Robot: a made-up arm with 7 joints. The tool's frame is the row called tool.
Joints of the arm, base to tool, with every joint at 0 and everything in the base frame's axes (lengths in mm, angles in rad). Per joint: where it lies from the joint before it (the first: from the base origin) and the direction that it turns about. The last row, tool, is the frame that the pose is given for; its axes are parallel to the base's.
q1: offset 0 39.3 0 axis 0 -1 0
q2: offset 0 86 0 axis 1 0 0
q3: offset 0 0 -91.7 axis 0 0 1
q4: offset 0 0 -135.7 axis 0 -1 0
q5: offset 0 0 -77.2 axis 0 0 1
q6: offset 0 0 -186.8 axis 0 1 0
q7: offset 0 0 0 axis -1 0 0
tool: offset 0 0 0
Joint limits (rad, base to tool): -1.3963..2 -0.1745..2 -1.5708..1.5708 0..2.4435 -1.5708..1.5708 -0.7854..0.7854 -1.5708..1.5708
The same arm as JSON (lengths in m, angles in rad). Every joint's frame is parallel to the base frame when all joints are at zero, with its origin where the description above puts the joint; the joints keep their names.
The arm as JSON. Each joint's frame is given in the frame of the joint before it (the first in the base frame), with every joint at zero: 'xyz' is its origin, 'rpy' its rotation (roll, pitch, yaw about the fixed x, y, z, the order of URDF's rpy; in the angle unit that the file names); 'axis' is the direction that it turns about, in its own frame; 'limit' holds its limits. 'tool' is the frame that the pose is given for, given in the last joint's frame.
{
  "units": {
    "length": "m",
    "angle": "rad"
  },
  "joints": [
    {
      "name": "q1",
      "type": "revolute",
      "origin": {
        "xyz": [
          0.0,
          0.0393,
          0.0
        ],
        "rpy": [
          0.0,
          0.0,
          0.0
        ]
      },
      "axis": [
        0.0,
        -1.0,
        0.0
      ],
      "limit": {
        "lower": -1.3963,
        "upper": 2.0
      }
    },
    {
      "name": "q2",
      "type": "revolute",
      "origin": {
        "xyz": [
          0.0,
          0.086,
          0.0
        ],
        "rpy": [
          0.0,
          0.0,
          0.0
        ]
      },
      "axis": [
        1.0,
        0.0,
        0.0
      ],
      "limit": {
        "lower": -0.1745,
        "upper": 2.0
      }
    },
    {
      "name": "q3",
      "type": "revolute",
      "origin": {
        "xyz": [
          0.0,
          0.0,
          -0.0917
        ],
        "rpy": [
          0.0,
          0.0,
          0.0
        ]
      },
      "axis": [
        0.0,
        0.0,
        1.0
      ],
      "limit": {
        "lower": -1.5708,
        "upper": 1.5708
      }
    },
    {
      "name": "q4",
      "type": "revolute",
      "origin": {
        "xyz": [
          0.0,
          0.0,
          -0.1357
        ],
        "rpy": [
          0.0,
          0.0,
          0.0
        ]
      },
      "axis": [
        0.0,
        -1.0,
        0.0
      ],
      "limit": {
        "lower": 0.0,
        "upper": 2.4435
      }
    },
    {
      "name": "q5",
      "type": "revolute",
      "origin": {
        "xyz": [
          0.0,
          0.0,
          -0.0772
        ],
        "rpy": [
          0.0,
          0.0,
          0.0
        ]
      },
      "axis": [
        0.0,
        0.0,
        1.0
      ],
      "limit": {
        "lower": -1.5708,
        "upper": 1.5708
      }
    },
    {
      "name": "q6",
      "type": "revolute",
      "origin": {
        "xyz": [
          0.0,
          0.0,
          -0.1868
        ],
        "rpy": [
          0.0,
          0.0,
          0.0
        ]
      },
      "axis": [
        0.0,
        1.0,
        0.0
      ],
      "limit": {
        "lower": -0.7854,
        "upper": 0.7854
      }
    },
    {
      "name": "q7",
      "type": "revolute",
      "origin": {
        "xyz": [
          0.0,
          0.0,
          0.0
        ],
        "rpy": [
          0.0,
          0.0,
          0.0
        ]
      },
      "axis": [
        -1.0,
        0.0,
        0.0
      ],
      "limit": {
        "lower": -1.5708,
        "upper": 1.5708
      }
    }
  ],
  "tool": {
    "origin": {
      "xyz": [
        0.0,
        0.0,
        0.0
      ],
      "rpy": [
        0.0,
        0.0,
        0.0
      ]
    }
  }
}

